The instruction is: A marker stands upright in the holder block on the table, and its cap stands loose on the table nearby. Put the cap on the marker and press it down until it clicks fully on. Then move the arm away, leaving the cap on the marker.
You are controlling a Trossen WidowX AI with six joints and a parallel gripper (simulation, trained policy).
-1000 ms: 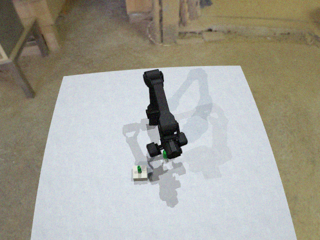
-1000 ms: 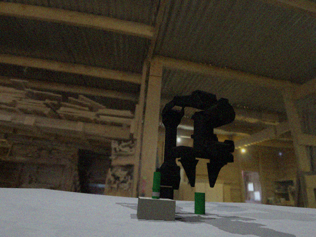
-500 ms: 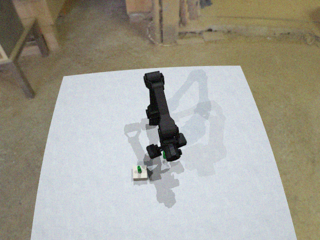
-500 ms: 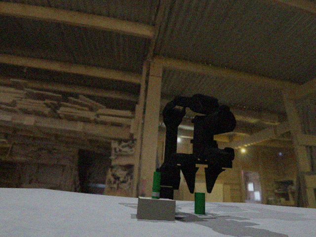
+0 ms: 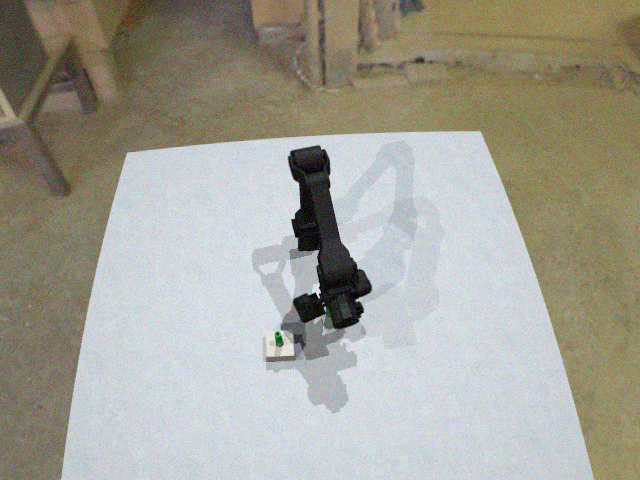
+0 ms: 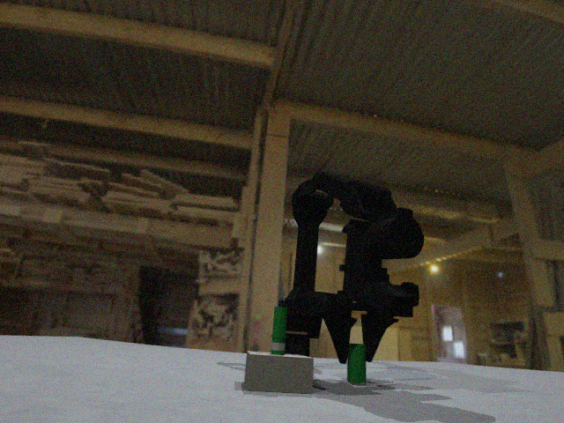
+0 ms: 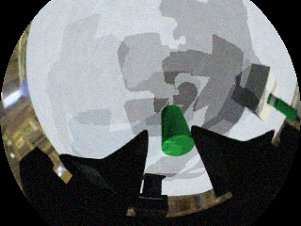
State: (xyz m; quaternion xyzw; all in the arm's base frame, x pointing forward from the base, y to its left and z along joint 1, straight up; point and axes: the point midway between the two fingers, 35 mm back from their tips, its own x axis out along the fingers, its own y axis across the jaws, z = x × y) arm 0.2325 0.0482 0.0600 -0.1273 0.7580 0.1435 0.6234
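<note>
Now: gripper tip 100 mm short of the holder block, 130 mm to the left of it and 10 mm above it. Also, from my gripper tip: green cap (10 mm ahead).
</note>
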